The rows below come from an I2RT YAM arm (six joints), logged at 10 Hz.
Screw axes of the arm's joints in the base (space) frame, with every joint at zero. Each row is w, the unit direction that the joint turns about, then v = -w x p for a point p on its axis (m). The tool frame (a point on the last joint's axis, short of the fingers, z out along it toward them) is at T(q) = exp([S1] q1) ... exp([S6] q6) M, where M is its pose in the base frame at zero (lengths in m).
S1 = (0, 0, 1, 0, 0, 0)
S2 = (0, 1, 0, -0.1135, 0, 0.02)
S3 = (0, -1, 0, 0.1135, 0, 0.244)
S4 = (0, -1, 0, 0.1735, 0, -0.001)
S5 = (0, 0, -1, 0, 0.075, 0)
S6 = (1, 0, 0, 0, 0.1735, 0)
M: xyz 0.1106 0 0.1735 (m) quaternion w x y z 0.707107 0 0.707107 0
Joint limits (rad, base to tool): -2.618..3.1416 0..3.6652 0..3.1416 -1.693..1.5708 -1.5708..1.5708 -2.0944..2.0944
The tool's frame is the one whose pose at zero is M.
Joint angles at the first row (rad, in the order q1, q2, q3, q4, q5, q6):
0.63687 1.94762 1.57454 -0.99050 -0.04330 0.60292
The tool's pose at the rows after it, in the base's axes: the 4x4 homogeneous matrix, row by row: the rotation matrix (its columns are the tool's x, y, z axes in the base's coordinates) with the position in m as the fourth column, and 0 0 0 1 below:
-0.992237, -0.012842, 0.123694, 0.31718; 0.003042, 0.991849, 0.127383, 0.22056; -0.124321, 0.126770, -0.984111, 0.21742; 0, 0, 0, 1
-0.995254, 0.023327, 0.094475, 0.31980; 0.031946, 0.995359, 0.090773, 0.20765; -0.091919, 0.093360, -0.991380, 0.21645; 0, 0, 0, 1
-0.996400, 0.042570, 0.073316, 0.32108; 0.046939, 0.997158, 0.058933, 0.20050; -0.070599, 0.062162, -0.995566, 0.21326; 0, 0, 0, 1
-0.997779, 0.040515, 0.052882, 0.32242; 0.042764, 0.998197, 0.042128, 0.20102; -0.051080, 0.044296, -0.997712, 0.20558; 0, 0, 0, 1
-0.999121, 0.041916, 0.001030, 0.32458; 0.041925, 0.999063, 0.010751, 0.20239; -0.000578, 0.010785, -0.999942, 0.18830; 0, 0, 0, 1
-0.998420, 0.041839, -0.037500, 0.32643; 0.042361, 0.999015, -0.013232, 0.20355; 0.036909, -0.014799, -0.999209, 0.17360; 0, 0, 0, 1
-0.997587, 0.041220, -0.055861, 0.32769; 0.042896, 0.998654, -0.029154, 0.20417; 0.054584, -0.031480, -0.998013, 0.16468; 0, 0, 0, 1
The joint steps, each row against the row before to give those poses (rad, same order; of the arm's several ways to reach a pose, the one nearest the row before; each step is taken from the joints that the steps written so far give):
-0.03243 0.00039 -0.00037 -0.03129 0.00877 -0.00039
-0.03088 -0.00001 -0.00079 -0.04537 0.00954 0.00040
-0.01641 0.00575 -0.00301 -0.02673 0.01374 -0.00039
-0.00038 0.02097 -0.00039 -0.00496 0.00343 -0.00381
-0.00002 0.04768 0.00000 -0.01297 -0.00076 -0.00001
0.00002 0.04044 -0.00002 -0.00494 0.00000 0.00001
-0.00001 0.02440 0.00000 0.00037 0.00381 -0.00001

